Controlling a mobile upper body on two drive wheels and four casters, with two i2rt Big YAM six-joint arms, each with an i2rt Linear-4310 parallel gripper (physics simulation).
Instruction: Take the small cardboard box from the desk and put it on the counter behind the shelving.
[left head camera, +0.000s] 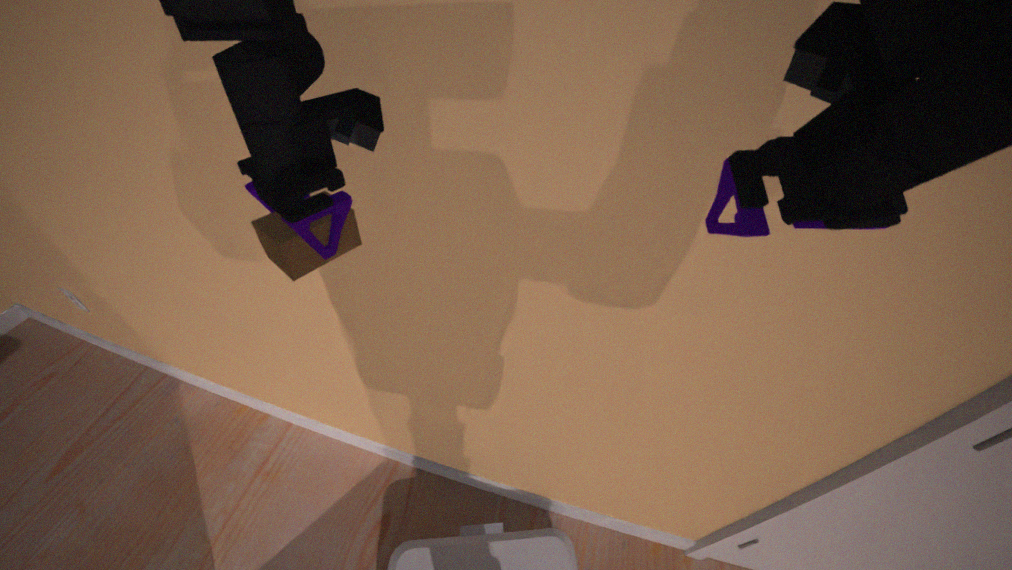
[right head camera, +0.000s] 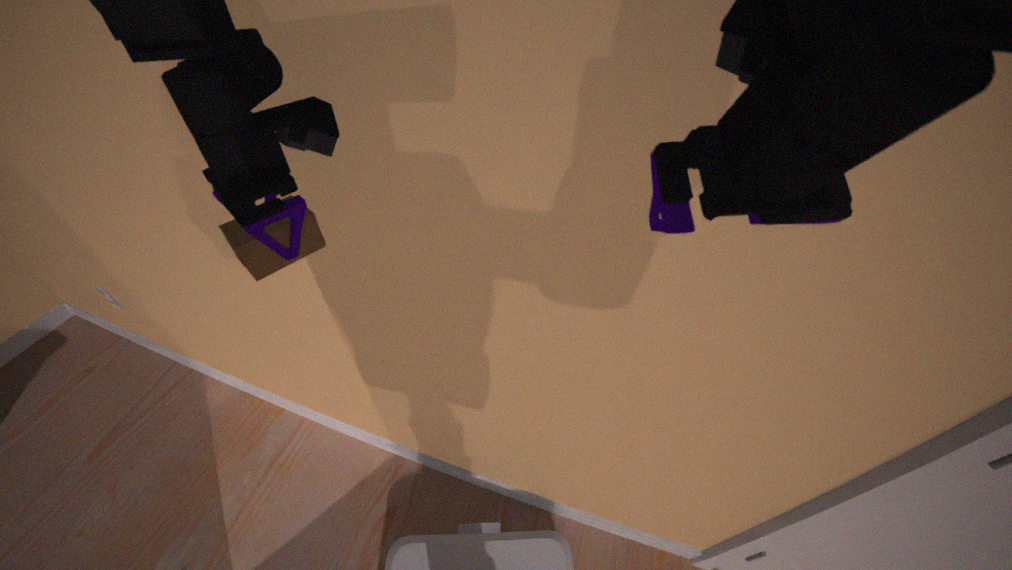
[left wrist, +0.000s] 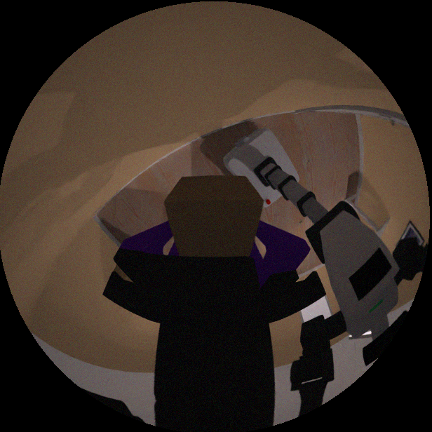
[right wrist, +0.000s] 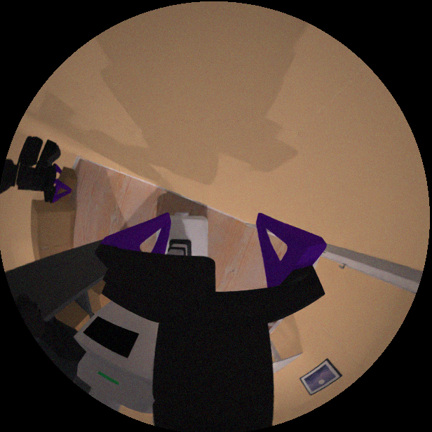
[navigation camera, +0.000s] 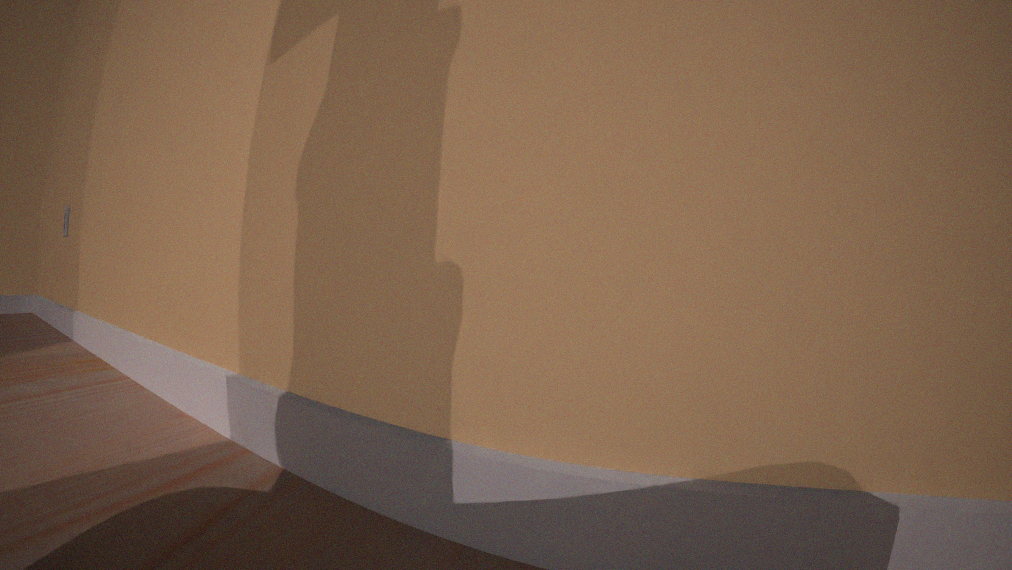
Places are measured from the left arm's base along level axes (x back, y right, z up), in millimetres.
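Pixels of known places: left gripper, between the fingertips: (left head camera: 315, 244) (right head camera: 282, 246); right gripper, between the fingertips: (left head camera: 751, 224) (right head camera: 701, 220).
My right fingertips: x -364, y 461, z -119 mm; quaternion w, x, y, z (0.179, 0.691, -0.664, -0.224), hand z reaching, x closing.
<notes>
Behind a point stands the place of what it marks.
The small cardboard box (left head camera: 283, 253) {y -6, x -401, z -186 mm} (right head camera: 256, 256) {y 2, x -408, z -194 mm} (left wrist: 214, 220) is held in the air at the left of both head views, in front of a tan wall. My left gripper (left head camera: 300, 225) (right head camera: 265, 228) is shut on it, with one purple finger on each side in the left wrist view. My right gripper (left head camera: 786, 228) (right head camera: 729, 223) {y 461, x -364, z -119 mm} (right wrist: 213, 217) is open and empty, its purple fingers wide apart. The desk and the counter do not show in the head views or the navigation view.
The tan wall (left head camera: 601, 368) {y 436, x -453, z -511 mm} (navigation camera: 672, 247) {y 341, x -490, z -1161 mm} stands close in front, with a white baseboard (left head camera: 283, 417) {y -548, x -818, z -1381 mm} (navigation camera: 162, 368) {y -337, x -736, z -1354 mm}. A white door-like panel (left head camera: 885, 495) {y 1041, x -200, z -669 mm} is at the lower right. Larger cardboard boxes (right wrist: 55, 222) and dark shelving (right wrist: 55, 275) stand at the left of the right wrist view.
</notes>
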